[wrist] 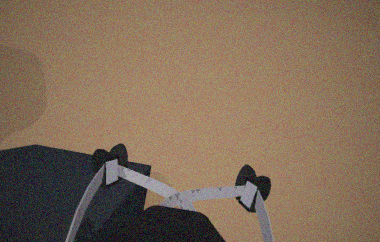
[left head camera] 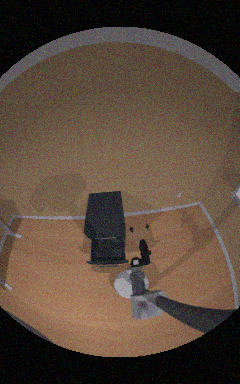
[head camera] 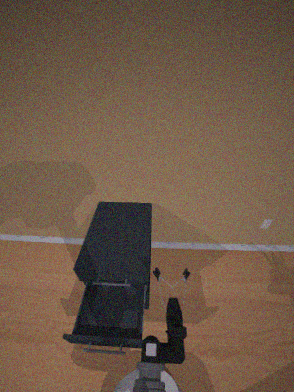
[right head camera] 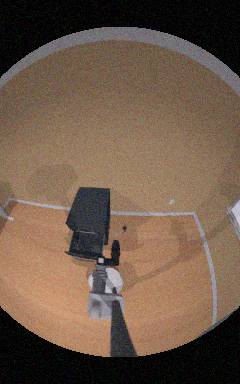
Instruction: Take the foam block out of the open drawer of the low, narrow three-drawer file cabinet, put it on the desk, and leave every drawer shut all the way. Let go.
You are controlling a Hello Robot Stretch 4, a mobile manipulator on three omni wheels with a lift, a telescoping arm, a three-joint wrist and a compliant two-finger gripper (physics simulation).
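The low dark file cabinet [head camera: 120, 240] [left head camera: 105, 212] [right head camera: 92, 210] [wrist: 45, 195] stands against the wall. One drawer [head camera: 105, 341] [left head camera: 107, 262] below its top handle is pulled out towards the robot; I cannot tell whether it is the middle or bottom one. Its inside is dark, and no foam block shows in it. My gripper [head camera: 171, 274] [left head camera: 139, 228] [wrist: 182, 168] is open, fingers wide apart with nothing between them. It hangs to the right of the cabinet, beyond the open drawer. The desk's top does not show.
Pale foot pieces [left head camera: 13, 234], probably the desk's, show at the left edge of the left head view. A wall outlet [head camera: 266, 223] is right of the cabinet. A window edge [left head camera: 237, 195] [right head camera: 236, 215] shows at the far right. The wall rises behind the cabinet.
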